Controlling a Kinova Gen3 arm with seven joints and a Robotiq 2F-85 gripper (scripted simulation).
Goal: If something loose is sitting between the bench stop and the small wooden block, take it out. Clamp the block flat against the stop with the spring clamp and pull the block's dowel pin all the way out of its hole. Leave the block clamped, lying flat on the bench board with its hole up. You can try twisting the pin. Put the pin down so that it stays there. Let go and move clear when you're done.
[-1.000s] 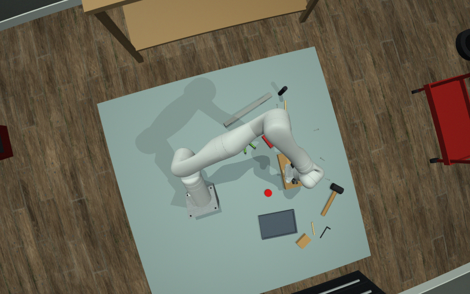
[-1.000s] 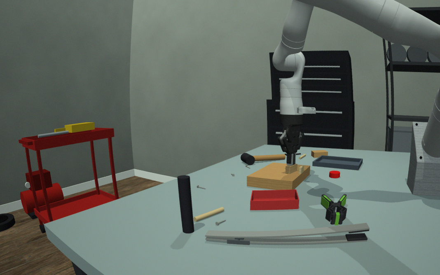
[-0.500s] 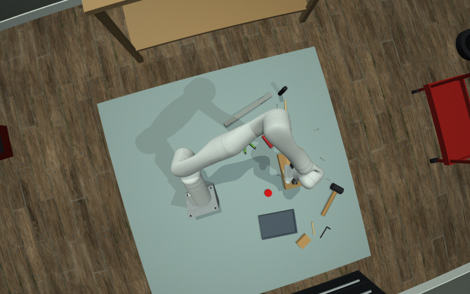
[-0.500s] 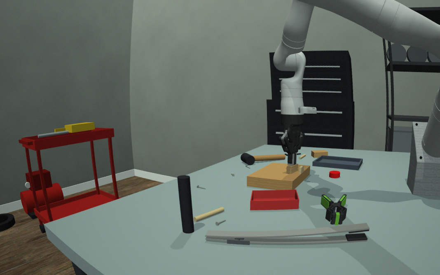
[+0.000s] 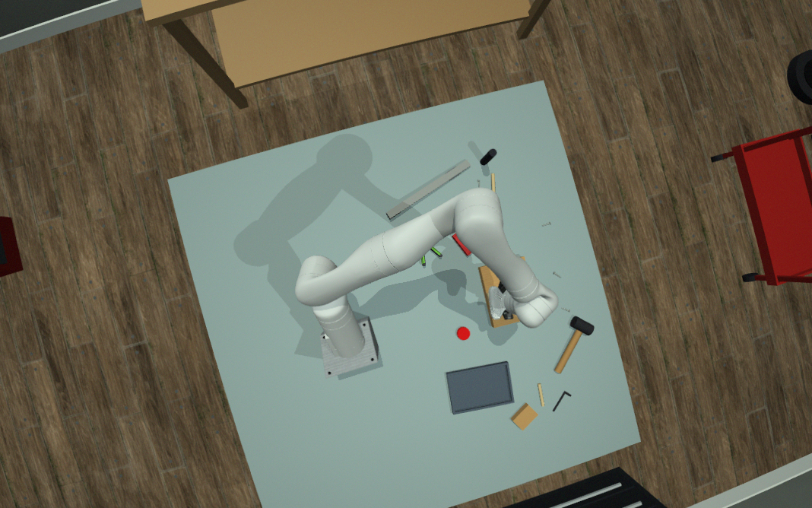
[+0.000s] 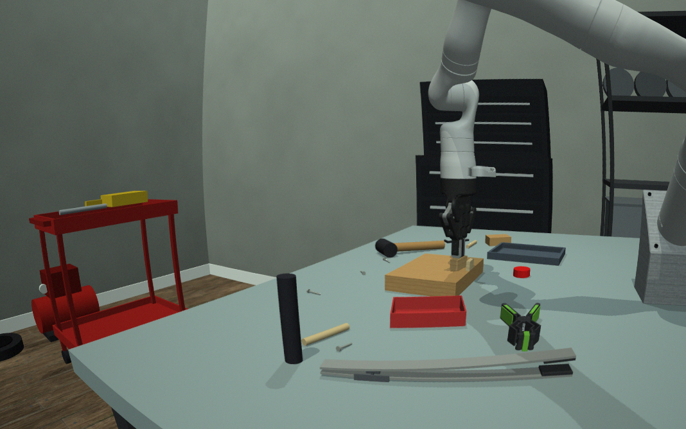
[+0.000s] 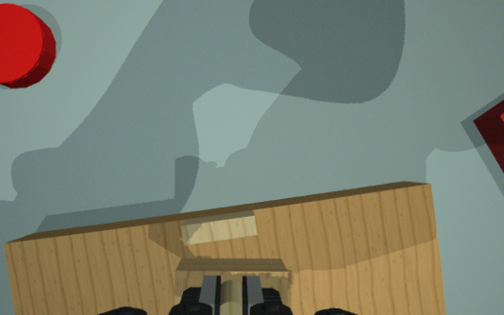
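The wooden bench board lies 4 cm ahead of my hand and 5 cm below it. Round my hand: dowel pin (2 cm below); red puck (13 cm behind, 9 cm to the right, 6 cm below); small wooden block (3 cm below).
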